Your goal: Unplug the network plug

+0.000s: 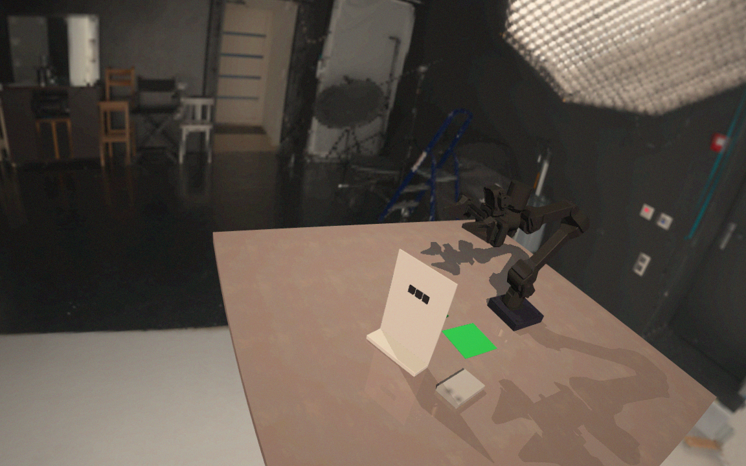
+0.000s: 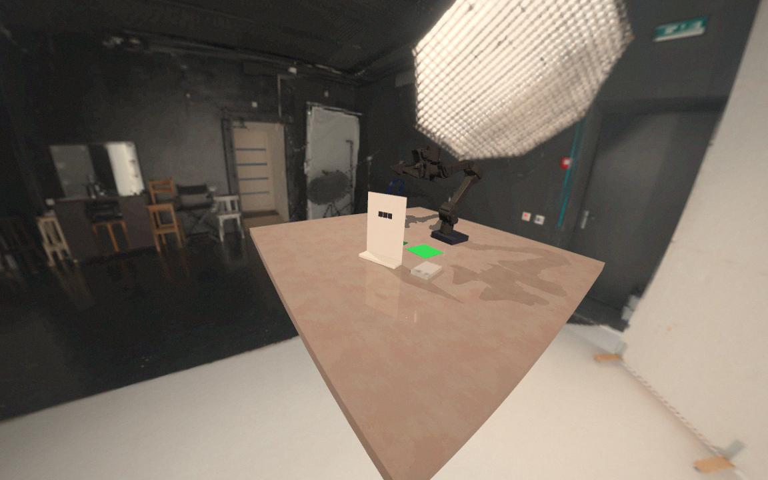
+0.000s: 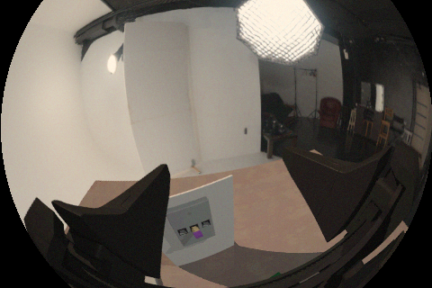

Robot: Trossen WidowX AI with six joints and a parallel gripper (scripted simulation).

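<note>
My gripper tip is 17 cm above the purple network plug, 6 cm short of it and 5 cm to the right of it. From my gripper tip the other things lie so: green marked square 35 cm below, 13 cm behind, 7 cm to the left; then flat grey box 34 cm below, 23 cm to the left; then white upright panel 23 cm below, 8 cm ahead, 6 cm to the left.
</note>
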